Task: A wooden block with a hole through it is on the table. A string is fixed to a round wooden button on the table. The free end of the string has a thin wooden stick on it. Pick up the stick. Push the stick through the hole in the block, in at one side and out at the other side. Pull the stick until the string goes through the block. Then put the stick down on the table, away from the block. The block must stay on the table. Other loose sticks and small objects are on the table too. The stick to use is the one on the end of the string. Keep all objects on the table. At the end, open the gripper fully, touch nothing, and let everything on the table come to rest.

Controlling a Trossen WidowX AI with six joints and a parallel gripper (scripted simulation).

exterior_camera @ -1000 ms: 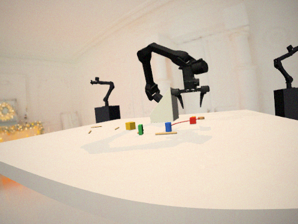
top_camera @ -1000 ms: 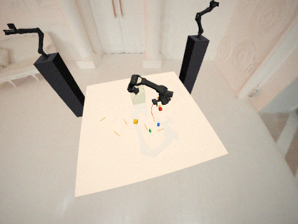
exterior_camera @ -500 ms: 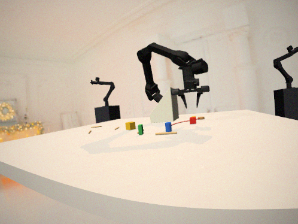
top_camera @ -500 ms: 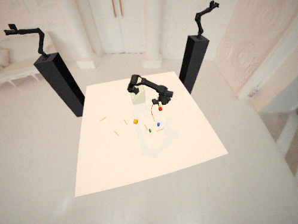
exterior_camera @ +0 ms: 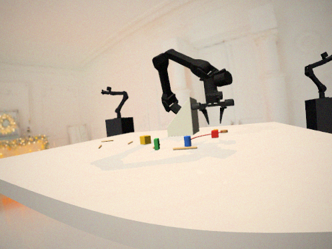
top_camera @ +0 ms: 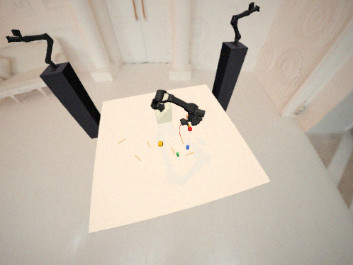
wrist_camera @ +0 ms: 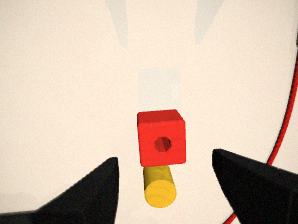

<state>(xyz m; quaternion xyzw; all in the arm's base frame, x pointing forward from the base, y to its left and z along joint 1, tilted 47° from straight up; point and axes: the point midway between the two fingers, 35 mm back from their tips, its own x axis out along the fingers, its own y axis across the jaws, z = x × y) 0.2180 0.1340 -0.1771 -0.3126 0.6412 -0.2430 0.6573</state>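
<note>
Now: the red block 40 mm below my gripper tip. Also, from my gripper tip: blue cylinder 190 mm ahead, 70 mm to the right, 40 mm below; then yellow round button 40 mm behind, 40 mm below; then round wooden button 180 mm behind, 30 mm to the left, 50 mm below.
</note>
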